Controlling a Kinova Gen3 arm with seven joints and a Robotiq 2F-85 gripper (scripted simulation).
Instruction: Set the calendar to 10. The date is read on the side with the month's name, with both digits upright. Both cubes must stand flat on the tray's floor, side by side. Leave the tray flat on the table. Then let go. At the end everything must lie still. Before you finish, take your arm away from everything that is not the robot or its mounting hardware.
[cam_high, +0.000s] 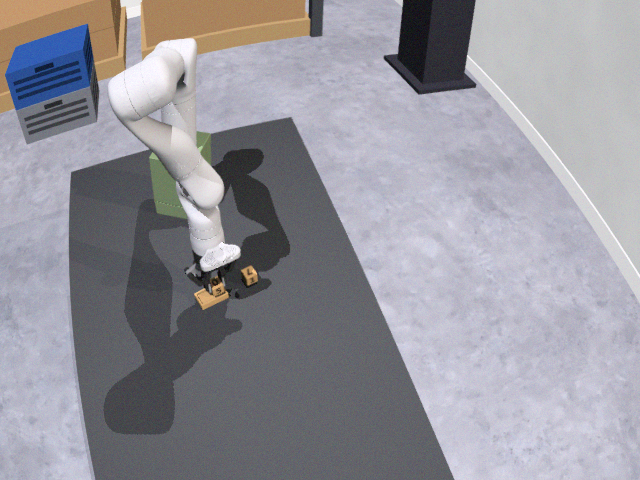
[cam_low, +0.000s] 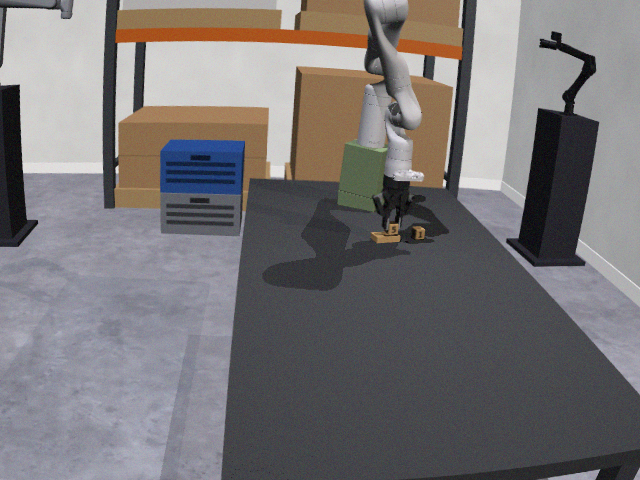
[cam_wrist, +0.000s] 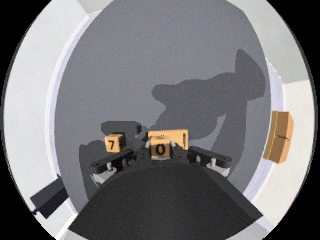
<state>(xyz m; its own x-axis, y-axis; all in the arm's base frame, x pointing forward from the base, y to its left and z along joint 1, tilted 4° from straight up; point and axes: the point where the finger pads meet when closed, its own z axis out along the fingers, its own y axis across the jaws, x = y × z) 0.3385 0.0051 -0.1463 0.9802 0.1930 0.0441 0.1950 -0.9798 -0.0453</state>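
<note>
Now: the wooden calendar tray 40 mm below my hand and 20 mm to the right of it.
</note>
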